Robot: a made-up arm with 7 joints. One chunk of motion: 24 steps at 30 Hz.
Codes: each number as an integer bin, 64 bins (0 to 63) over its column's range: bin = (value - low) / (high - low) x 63, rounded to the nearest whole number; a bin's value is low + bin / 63 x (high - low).
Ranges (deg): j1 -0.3..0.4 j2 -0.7..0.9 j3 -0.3..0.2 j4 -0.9..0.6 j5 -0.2..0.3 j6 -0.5..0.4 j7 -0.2..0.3
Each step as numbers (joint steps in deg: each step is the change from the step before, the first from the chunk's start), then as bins.
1 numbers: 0.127 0.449 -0.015 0.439 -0.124 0.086 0.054
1 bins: 38 45 36 56 10 41 32
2 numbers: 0.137 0.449 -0.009 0.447 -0.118 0.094 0.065
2 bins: 39 45 37 57 10 42 33
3 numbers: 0.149 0.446 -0.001 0.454 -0.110 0.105 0.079
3 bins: 40 45 38 57 11 42 35
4 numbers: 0.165 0.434 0.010 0.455 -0.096 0.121 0.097
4 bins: 42 45 39 57 13 43 37
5 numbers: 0.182 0.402 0.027 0.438 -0.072 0.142 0.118
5 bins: 43 43 41 56 16 45 40
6 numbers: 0.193 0.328 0.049 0.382 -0.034 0.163 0.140
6 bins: 44 40 44 54 21 46 43
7 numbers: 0.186 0.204 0.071 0.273 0.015 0.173 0.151
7 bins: 44 36 47 49 27 47 44
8 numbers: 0.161 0.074 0.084 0.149 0.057 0.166 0.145
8 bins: 41 30 48 44 32 47 43
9 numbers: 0.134 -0.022 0.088 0.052 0.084 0.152 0.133
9 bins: 39 27 49 40 36 46 42
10 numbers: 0.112 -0.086 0.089 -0.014 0.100 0.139 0.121
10 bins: 37 24 49 37 38 45 40
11 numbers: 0.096 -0.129 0.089 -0.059 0.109 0.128 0.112
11 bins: 36 22 49 35 39 44 39
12 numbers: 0.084 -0.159 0.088 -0.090 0.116 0.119 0.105
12 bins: 35 21 49 34 40 43 38
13 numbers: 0.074 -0.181 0.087 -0.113 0.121 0.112 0.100
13 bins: 34 20 49 33 40 43 38
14 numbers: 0.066 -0.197 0.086 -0.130 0.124 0.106 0.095
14 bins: 33 20 49 32 41 42 37
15 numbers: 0.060 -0.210 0.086 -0.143 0.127 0.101 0.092
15 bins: 32 19 49 32 41 42 37
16 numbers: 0.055 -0.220 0.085 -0.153 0.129 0.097 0.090
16 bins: 32 19 49 31 41 42 37
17 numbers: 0.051 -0.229 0.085 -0.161 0.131 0.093 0.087
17 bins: 32 19 49 31 42 42 36
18 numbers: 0.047 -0.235 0.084 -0.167 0.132 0.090 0.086
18 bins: 31 18 48 31 42 41 36
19 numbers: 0.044 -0.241 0.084 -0.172 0.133 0.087 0.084
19 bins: 31 18 48 31 42 41 36
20 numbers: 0.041 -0.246 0.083 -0.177 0.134 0.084 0.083
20 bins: 31 18 48 30 42 41 36
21 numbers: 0.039 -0.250 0.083 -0.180 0.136 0.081 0.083
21 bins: 31 18 48 30 42 41 36
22 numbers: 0.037 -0.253 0.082 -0.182 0.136 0.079 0.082
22 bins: 30 18 48 30 42 41 36
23 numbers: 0.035 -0.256 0.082 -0.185 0.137 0.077 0.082
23 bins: 30 17 48 30 42 40 36
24 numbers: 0.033 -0.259 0.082 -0.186 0.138 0.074 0.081
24 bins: 30 17 48 30 43 40 35
